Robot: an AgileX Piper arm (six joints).
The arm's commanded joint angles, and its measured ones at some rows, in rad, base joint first. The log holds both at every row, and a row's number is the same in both.
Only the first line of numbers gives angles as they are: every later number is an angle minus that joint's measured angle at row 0.
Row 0, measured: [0.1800, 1.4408, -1.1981, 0.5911, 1.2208, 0.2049]
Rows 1 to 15, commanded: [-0.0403, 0.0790, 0.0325, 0.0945, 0.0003, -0.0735]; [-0.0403, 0.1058, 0.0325, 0.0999, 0.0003, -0.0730]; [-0.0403, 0.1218, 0.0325, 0.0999, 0.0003, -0.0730]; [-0.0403, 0.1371, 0.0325, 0.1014, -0.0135, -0.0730]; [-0.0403, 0.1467, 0.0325, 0.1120, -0.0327, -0.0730]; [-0.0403, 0.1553, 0.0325, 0.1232, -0.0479, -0.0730]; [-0.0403, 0.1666, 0.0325, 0.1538, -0.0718, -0.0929]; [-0.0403, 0.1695, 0.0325, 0.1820, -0.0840, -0.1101]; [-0.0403, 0.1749, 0.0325, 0.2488, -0.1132, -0.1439]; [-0.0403, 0.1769, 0.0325, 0.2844, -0.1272, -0.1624]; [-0.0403, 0.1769, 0.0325, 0.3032, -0.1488, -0.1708]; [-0.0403, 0.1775, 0.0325, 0.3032, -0.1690, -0.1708]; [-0.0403, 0.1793, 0.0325, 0.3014, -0.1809, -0.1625]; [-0.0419, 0.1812, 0.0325, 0.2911, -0.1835, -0.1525]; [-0.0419, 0.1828, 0.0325, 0.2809, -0.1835, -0.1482]
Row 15, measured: [-0.0306, 0.1790, 0.0334, 0.2775, -0.1498, -0.1443]
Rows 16 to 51, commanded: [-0.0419, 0.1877, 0.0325, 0.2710, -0.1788, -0.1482]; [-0.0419, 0.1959, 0.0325, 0.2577, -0.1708, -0.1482]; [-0.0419, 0.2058, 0.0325, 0.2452, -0.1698, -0.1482]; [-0.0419, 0.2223, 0.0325, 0.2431, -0.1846, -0.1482]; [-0.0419, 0.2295, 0.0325, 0.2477, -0.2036, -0.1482]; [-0.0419, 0.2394, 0.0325, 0.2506, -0.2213, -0.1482]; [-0.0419, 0.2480, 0.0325, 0.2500, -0.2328, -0.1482]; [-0.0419, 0.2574, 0.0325, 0.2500, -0.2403, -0.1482]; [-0.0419, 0.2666, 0.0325, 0.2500, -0.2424, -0.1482]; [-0.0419, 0.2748, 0.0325, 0.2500, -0.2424, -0.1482]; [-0.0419, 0.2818, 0.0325, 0.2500, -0.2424, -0.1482]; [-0.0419, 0.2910, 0.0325, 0.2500, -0.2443, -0.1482]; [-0.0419, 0.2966, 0.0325, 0.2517, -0.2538, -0.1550]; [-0.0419, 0.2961, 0.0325, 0.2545, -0.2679, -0.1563]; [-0.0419, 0.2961, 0.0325, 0.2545, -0.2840, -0.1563]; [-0.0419, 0.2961, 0.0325, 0.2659, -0.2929, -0.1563]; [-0.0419, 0.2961, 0.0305, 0.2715, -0.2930, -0.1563]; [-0.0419, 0.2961, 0.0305, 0.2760, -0.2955, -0.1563]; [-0.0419, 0.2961, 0.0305, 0.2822, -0.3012, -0.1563]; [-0.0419, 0.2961, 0.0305, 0.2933, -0.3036, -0.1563]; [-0.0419, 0.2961, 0.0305, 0.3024, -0.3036, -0.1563]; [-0.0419, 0.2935, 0.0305, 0.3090, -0.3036, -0.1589]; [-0.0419, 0.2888, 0.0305, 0.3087, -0.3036, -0.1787]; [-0.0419, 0.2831, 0.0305, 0.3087, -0.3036, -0.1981]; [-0.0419, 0.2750, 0.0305, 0.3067, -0.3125, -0.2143]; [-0.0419, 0.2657, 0.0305, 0.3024, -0.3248, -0.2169]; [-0.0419, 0.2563, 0.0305, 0.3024, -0.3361, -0.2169]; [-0.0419, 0.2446, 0.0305, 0.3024, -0.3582, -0.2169]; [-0.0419, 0.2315, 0.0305, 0.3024, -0.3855, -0.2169]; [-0.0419, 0.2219, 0.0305, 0.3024, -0.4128, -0.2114]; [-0.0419, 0.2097, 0.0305, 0.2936, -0.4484, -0.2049]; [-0.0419, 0.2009, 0.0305, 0.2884, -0.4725, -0.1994]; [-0.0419, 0.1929, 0.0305, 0.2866, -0.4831, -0.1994]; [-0.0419, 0.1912, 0.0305, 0.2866, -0.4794, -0.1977]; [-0.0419, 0.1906, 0.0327, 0.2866, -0.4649, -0.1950]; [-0.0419, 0.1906, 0.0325, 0.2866, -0.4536, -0.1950]
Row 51, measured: [-0.0348, 0.2062, 0.0334, 0.2946, -0.4586, -0.1966]
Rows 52 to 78, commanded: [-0.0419, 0.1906, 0.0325, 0.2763, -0.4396, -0.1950]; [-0.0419, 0.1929, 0.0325, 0.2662, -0.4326, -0.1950]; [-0.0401, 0.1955, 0.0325, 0.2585, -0.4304, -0.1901]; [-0.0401, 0.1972, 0.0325, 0.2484, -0.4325, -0.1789]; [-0.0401, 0.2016, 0.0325, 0.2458, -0.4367, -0.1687]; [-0.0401, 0.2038, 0.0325, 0.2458, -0.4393, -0.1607]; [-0.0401, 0.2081, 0.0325, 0.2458, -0.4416, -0.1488]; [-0.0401, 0.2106, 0.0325, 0.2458, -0.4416, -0.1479]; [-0.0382, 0.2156, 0.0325, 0.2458, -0.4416, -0.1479]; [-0.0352, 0.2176, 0.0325, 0.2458, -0.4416, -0.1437]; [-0.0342, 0.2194, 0.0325, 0.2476, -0.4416, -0.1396]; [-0.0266, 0.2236, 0.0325, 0.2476, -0.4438, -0.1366]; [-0.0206, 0.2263, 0.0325, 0.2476, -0.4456, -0.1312]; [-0.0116, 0.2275, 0.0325, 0.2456, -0.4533, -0.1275]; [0.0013, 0.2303, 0.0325, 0.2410, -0.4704, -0.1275]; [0.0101, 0.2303, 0.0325, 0.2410, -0.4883, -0.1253]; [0.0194, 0.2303, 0.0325, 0.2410, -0.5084, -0.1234]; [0.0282, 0.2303, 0.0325, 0.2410, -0.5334, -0.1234]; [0.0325, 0.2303, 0.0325, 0.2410, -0.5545, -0.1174]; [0.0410, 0.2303, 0.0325, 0.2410, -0.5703, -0.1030]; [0.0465, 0.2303, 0.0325, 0.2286, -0.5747, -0.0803]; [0.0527, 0.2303, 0.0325, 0.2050, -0.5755, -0.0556]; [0.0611, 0.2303, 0.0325, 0.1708, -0.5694, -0.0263]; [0.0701, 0.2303, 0.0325, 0.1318, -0.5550, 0.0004]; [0.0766, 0.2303, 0.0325, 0.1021, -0.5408, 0.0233]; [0.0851, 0.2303, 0.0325, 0.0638, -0.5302, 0.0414]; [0.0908, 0.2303, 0.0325, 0.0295, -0.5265, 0.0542]
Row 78, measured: [0.0639, 0.2294, 0.0334, 0.1571, -0.5523, -0.0165]
